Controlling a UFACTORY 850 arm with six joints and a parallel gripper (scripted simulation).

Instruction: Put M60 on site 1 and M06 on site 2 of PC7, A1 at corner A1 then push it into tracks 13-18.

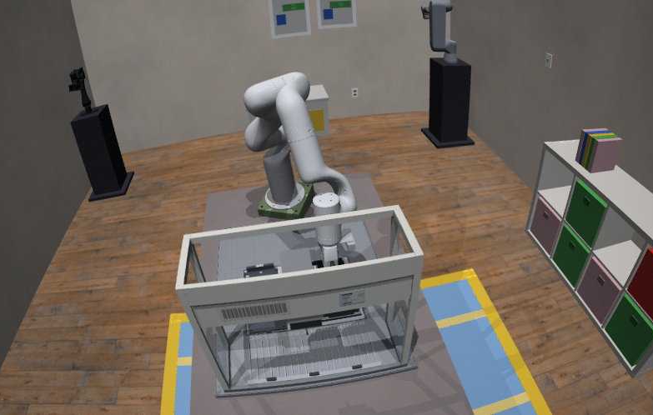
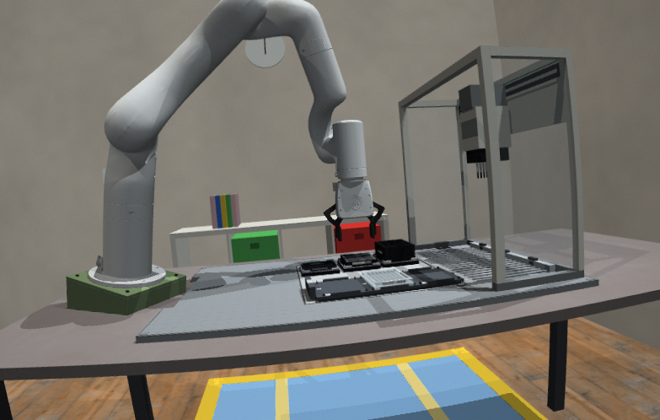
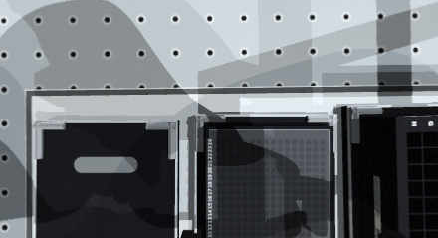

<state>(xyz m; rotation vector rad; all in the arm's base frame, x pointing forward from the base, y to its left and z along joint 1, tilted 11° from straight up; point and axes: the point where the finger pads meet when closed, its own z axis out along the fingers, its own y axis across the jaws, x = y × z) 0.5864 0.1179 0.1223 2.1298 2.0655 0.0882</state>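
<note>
Right now my hand is 8 cm above the nest S2. From my hand the other things lie so: 96-well plate M06: 26 cm to the right, 7 cm below, 1 cm ahead; then nest S1: 11 cm behind, 8 cm below; then carrier PC7: 26 cm to the right, 7 cm below.
</note>
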